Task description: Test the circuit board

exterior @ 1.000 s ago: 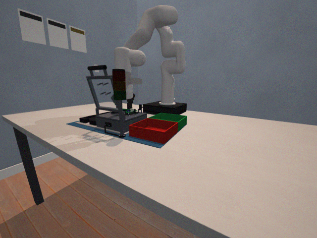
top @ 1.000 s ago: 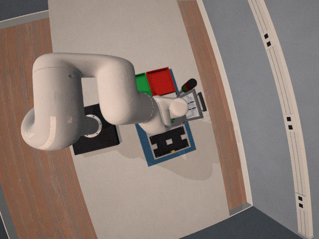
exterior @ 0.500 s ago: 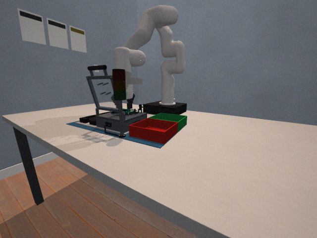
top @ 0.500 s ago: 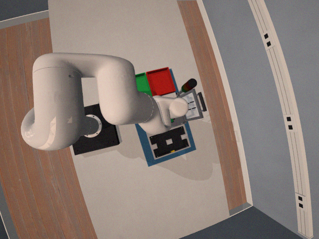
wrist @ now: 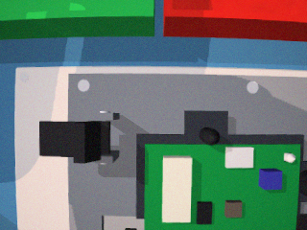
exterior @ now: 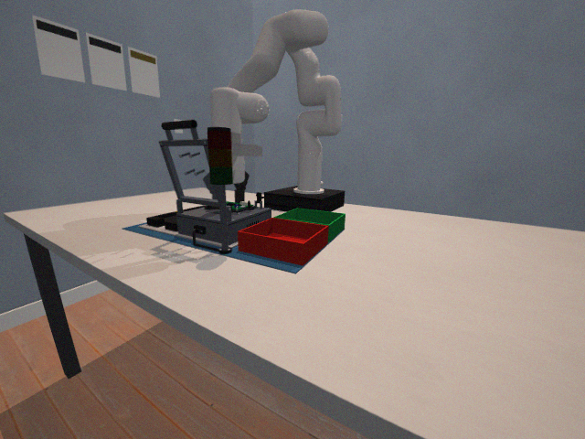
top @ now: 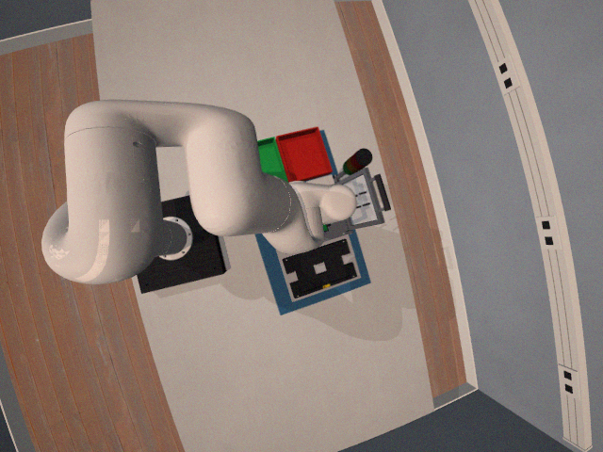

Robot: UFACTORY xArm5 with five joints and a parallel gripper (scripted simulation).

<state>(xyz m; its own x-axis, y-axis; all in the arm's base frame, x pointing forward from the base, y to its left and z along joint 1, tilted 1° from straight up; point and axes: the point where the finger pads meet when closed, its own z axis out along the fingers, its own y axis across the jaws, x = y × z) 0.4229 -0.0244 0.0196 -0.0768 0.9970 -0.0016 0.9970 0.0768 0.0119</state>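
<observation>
Now: hand 1 cm above the green circuit board. From my hand the other things lie so: black block (7 cm behind, 5 cm to the left, 1 cm above); then red bin (3 cm ahead, 20 cm to the left, 7 cm below); then green bin (12 cm behind, 19 cm to the left, 7 cm below).
</observation>
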